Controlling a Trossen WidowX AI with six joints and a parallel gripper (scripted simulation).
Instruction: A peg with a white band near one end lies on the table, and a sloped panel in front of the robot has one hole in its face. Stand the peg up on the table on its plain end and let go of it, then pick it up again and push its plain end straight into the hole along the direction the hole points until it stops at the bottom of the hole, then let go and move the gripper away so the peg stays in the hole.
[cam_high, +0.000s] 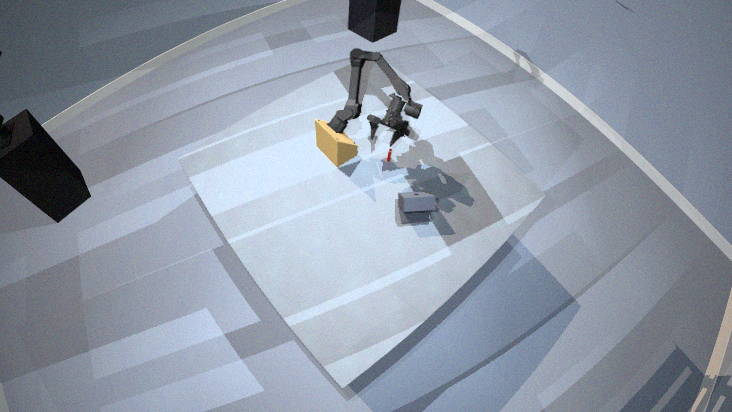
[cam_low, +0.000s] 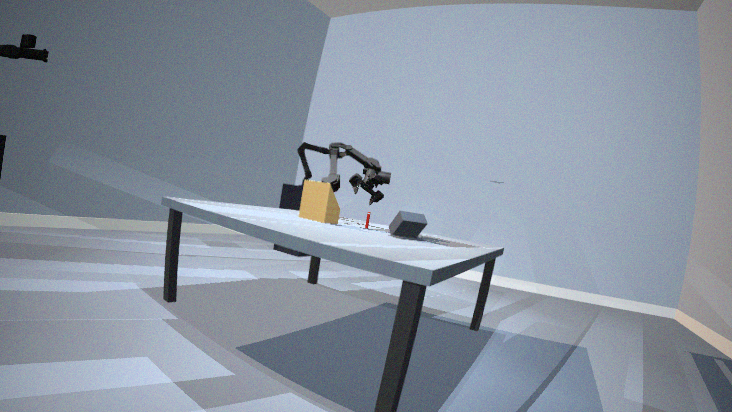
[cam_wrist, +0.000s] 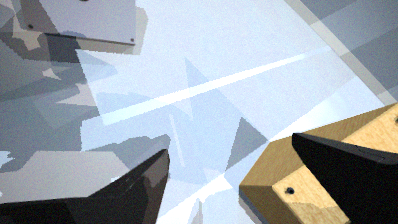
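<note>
My gripper tip is 20 mm short of the red peg, 50 mm to the right of it and 80 mm above it. Also, from my gripper tip: grey panel block: 270 mm ahead, 60 mm to the right, 80 mm below.
</note>
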